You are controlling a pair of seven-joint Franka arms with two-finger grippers.
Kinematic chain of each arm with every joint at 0, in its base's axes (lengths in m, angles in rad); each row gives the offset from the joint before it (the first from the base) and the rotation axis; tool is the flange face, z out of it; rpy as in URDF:
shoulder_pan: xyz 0 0 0.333 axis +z
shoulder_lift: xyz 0 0 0 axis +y
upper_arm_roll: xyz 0 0 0.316 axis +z
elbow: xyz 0.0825 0 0 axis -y
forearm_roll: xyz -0.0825 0 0.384 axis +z
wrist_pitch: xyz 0 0 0 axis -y
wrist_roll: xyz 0.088 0 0 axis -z
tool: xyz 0 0 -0.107 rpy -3.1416 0 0
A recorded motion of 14 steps. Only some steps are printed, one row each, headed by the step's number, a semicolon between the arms.
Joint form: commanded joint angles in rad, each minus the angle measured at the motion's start. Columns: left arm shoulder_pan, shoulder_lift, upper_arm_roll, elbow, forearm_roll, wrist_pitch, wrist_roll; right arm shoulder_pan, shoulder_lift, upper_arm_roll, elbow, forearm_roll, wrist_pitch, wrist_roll.
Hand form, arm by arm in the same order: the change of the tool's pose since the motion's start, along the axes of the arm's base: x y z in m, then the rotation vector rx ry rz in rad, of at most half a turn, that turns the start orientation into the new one. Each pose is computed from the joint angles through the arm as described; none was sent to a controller.
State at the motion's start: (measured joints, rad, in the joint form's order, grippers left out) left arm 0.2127 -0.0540 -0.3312 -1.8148 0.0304 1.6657 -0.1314; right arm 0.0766 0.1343 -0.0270 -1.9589 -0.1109 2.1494 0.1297
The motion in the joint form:
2: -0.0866 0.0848 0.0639 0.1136 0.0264 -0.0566 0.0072; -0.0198 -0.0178 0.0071 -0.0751 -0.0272 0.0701 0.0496
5: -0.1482 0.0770 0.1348 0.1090 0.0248 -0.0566 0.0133; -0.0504 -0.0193 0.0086 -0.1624 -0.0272 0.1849 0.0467
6: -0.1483 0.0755 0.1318 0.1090 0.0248 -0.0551 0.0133; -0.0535 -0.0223 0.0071 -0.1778 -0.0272 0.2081 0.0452
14: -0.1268 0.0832 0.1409 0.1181 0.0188 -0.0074 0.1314; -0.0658 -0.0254 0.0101 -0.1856 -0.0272 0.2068 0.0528
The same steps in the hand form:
2: 0.0217 -0.0071 0.0047 0.0031 0.0239 -0.0323; -0.0113 -0.0080 -0.0178 -0.0133 -0.0179 -0.0403
5: 0.0203 -0.0027 0.0066 0.0041 0.0215 -0.0288; -0.0221 -0.0229 -0.0459 -0.0031 -0.0450 -0.0540
6: 0.0199 -0.0044 0.0075 0.0040 0.0185 -0.0320; -0.0242 -0.0251 -0.0488 -0.0010 -0.0554 -0.0546
14: 0.0296 0.0112 0.0112 -0.0180 -0.0230 -0.1202; -0.0266 -0.0304 -0.0507 -0.0005 -0.0501 -0.0716

